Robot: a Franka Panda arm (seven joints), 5 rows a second.
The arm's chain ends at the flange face. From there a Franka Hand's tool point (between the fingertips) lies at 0.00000 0.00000 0.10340 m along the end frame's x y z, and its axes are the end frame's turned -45 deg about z.
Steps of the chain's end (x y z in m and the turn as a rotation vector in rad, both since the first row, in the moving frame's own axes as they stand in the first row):
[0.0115 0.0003 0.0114 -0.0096 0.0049 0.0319]
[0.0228 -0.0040 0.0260 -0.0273 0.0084 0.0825]
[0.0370 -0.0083 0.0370 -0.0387 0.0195 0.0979]
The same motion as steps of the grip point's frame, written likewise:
[0.0076 0.0094 0.0114 -0.0103 -0.0033 0.0319]
[0.0175 0.0158 0.0260 -0.0252 -0.0134 0.0825]
[0.0304 0.0245 0.0369 -0.0412 -0.0136 0.0979]

